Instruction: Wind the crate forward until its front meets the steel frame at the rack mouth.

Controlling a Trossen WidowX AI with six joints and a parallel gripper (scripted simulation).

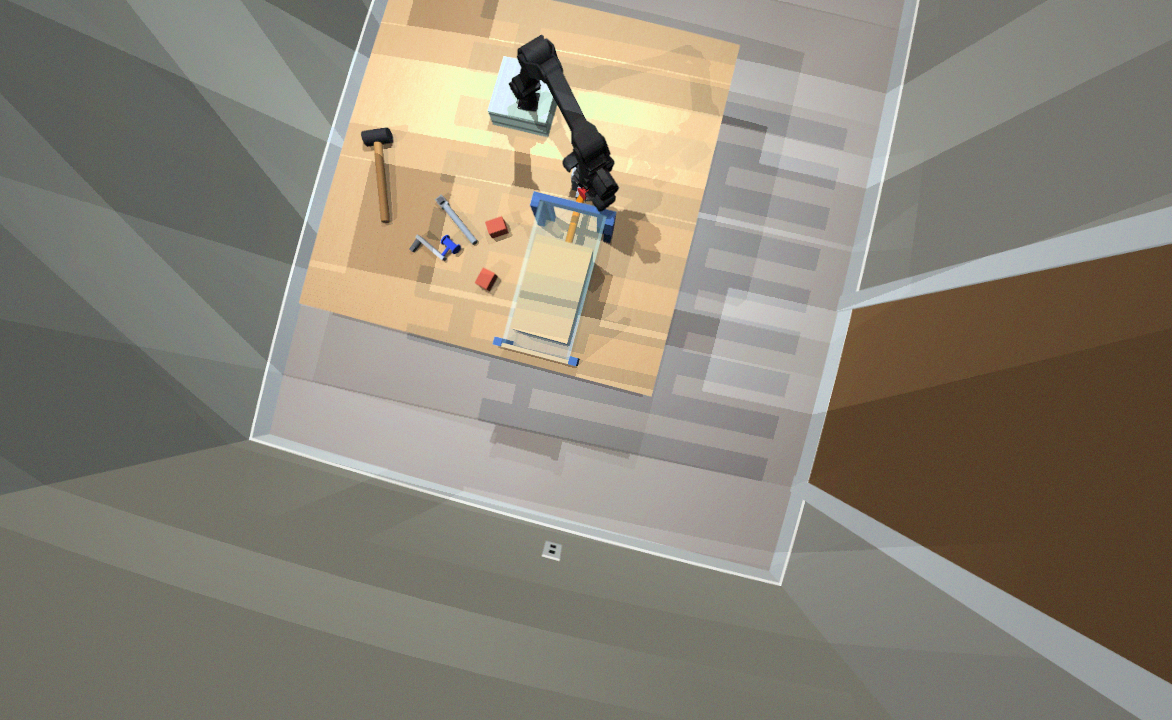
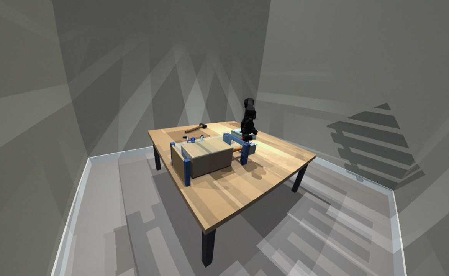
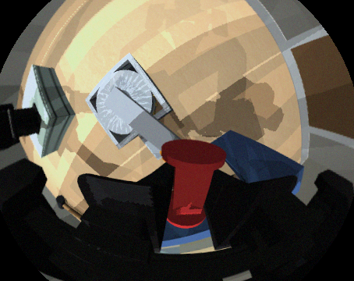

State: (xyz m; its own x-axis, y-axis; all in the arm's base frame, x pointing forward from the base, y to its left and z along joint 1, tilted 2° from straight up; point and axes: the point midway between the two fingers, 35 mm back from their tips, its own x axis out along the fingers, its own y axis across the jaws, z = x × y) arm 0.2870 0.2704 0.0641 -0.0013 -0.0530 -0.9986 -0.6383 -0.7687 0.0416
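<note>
My gripper tip is now 40 mm past the winch handle, 10 mm to the left of it and 10 mm above it. Also, from my gripper tip: orange strap 50 mm below, 30 mm to the right, 30 mm behind; then red knob 20 mm above; then blue steel frame 60 mm ahead, 30 mm to the right, 10 mm below.
</note>
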